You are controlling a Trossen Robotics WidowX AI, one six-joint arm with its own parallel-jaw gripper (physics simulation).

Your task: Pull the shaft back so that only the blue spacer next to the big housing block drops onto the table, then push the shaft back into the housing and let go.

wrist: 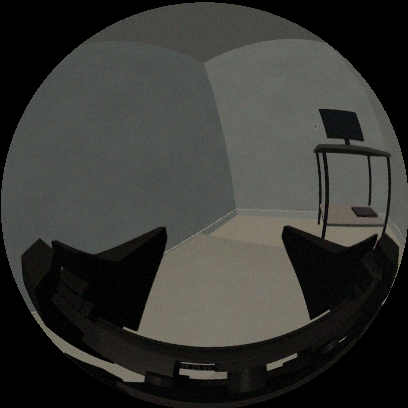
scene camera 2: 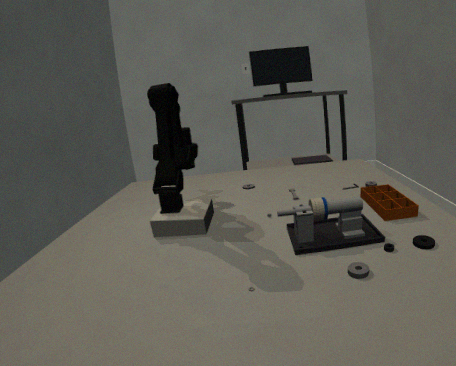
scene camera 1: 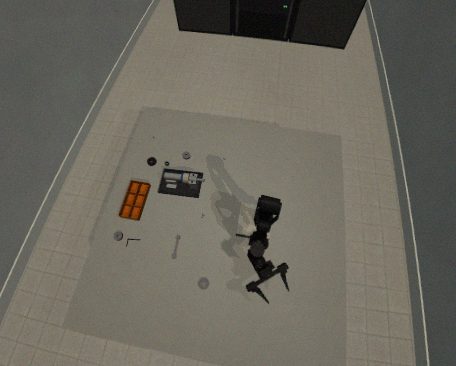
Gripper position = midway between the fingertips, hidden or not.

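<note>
Open and holding nothing, that is how my gripper (wrist: 227,233) is. I see an orange compartment tray (scene camera 2: 390,204), and scene camera 1 (scene camera 1: 132,207) shows the tray too. There is also a shaft fixture (scene camera 2: 351,228), and I find it in scene camera 1 (scene camera 1: 170,183) as well.
</note>
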